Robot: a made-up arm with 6 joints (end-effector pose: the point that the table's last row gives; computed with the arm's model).
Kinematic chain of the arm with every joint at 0, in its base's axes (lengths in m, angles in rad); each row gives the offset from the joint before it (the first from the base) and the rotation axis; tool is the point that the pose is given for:
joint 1: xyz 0 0 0.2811 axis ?
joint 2: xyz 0 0 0 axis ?
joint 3: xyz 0 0 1.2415 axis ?
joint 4: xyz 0 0 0 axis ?
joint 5: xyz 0.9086 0 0 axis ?
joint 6: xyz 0 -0.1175 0 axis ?
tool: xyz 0 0 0
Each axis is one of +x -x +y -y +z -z.
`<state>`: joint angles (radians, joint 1 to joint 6).
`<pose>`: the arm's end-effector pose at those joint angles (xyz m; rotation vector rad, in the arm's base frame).
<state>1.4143 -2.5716 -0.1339 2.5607 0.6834 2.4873</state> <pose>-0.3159 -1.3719 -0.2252 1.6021 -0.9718 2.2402</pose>
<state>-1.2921 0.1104 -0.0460 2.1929 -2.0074 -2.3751</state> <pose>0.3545 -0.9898 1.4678 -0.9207 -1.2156 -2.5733</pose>
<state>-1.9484 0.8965 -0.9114 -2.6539 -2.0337 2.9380</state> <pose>-0.1626 -0.6916 0.1860 0.0670 -0.4346 -1.4391</pose>
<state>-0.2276 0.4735 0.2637 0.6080 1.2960 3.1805</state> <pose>1.4091 -0.4254 1.2624 2.2134 0.2710 1.2468</pose>
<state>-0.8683 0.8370 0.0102 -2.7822 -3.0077 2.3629</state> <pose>1.0576 -1.0791 0.4160 -0.2474 -1.8124 0.6452</pose>
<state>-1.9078 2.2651 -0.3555 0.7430 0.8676 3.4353</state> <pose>-0.1497 -0.1654 -1.0345 -1.7270 0.5352 0.9592</pose>
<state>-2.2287 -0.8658 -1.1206 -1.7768 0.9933 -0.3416</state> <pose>0.0773 0.0607 0.7453 -0.1347 2.2298 1.7277</pose>
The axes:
joint 1: +z
joint 2: +y
joint 3: -y
joint 4: -x
joint 5: -y
joint 6: -x

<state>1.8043 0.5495 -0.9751 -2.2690 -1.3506 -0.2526</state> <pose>-0.2124 0.5667 0.4280 0.7278 2.8936 -0.3820</pose>
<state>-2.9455 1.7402 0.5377 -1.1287 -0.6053 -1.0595</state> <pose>-1.4337 -0.2336 -0.8141 -1.3847 1.6158 0.5882</pose>
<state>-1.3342 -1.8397 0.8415 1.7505 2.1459 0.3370</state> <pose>-0.4630 2.0097 0.2514 1.7120 -0.2249 -0.3545</pose>
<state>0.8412 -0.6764 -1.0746 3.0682 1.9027 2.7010</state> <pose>-0.0449 0.1256 0.9049 -0.6503 2.1583 0.0011</pose>
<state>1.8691 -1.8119 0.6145 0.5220 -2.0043 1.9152</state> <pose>0.6646 -1.8148 0.5363 -1.0273 -1.1891 0.8493</pose>
